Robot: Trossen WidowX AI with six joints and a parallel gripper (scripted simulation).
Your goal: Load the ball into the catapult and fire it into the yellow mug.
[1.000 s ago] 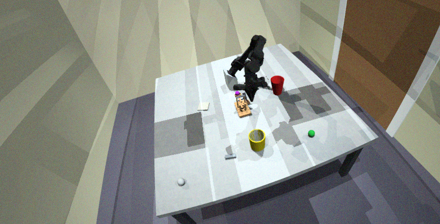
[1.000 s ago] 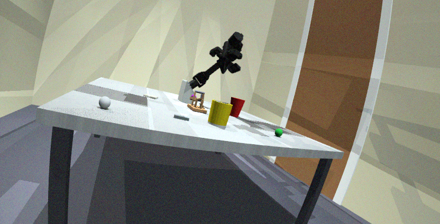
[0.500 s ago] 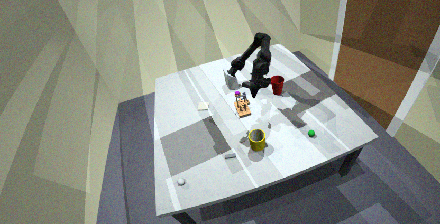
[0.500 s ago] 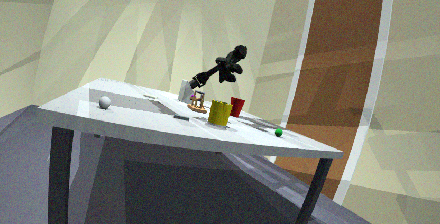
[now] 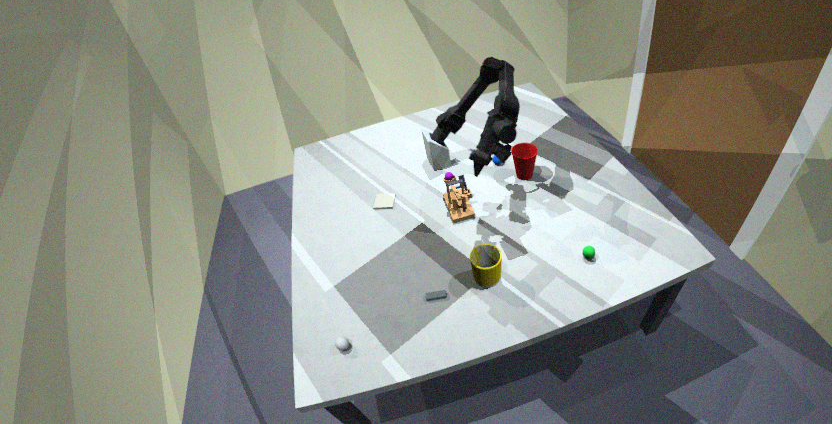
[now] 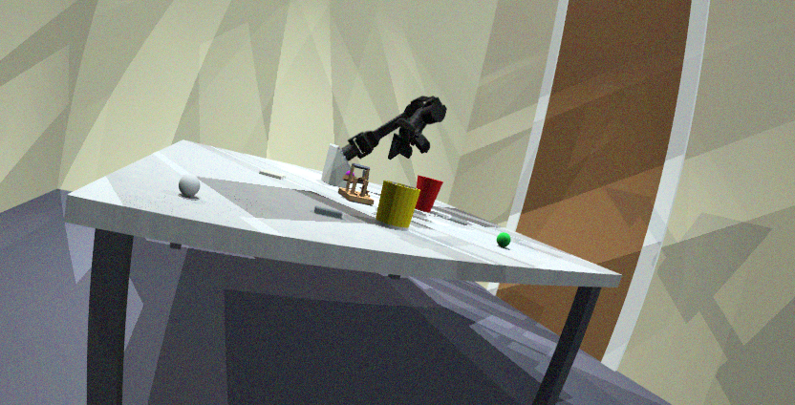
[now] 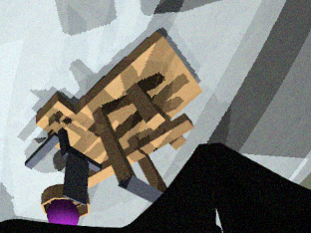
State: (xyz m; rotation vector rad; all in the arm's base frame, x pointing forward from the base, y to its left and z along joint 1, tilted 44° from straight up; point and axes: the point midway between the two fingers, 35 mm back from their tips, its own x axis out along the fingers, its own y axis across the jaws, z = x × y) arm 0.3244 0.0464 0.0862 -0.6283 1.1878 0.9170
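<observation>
The purple ball lies 140 mm behind my gripper tip, 70 mm to the right of it and 90 mm below it. The rest, counted from my gripper tip: wooden catapult 70 mm behind, 50 mm to the right, 100 mm below; red cup 120 mm behind, 210 mm to the left, 120 mm below; blue ball 220 mm behind, 140 mm to the left, 130 mm below.
</observation>
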